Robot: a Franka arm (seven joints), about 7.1 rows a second.
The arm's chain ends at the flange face. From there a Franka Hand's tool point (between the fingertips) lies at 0.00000 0.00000 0.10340 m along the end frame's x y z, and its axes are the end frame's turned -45 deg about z.
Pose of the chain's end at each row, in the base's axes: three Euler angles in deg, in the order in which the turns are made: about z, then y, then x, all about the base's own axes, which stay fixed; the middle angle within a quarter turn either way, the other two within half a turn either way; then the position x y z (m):
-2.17, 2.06, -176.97, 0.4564, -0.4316, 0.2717
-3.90, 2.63, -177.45, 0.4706, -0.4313, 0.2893
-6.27, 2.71, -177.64, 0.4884, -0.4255, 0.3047
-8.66, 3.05, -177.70, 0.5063, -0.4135, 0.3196
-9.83, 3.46, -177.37, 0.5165, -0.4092, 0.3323
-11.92, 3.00, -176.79, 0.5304, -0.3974, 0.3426
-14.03, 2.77, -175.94, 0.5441, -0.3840, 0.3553
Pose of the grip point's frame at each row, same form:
-47.17, 2.06, -176.97, 0.4601, -0.4261, 0.1685
-48.90, 2.63, -177.45, 0.4753, -0.4267, 0.1861
-51.27, 2.71, -177.64, 0.4933, -0.4212, 0.2015
-53.66, 3.05, -177.70, 0.5118, -0.4094, 0.2164
-54.83, 3.46, -177.37, 0.5227, -0.4045, 0.2292
-56.92, 3.00, -176.79, 0.5358, -0.3916, 0.2395
-59.03, 2.77, -175.94, 0.5491, -0.3767, 0.2523

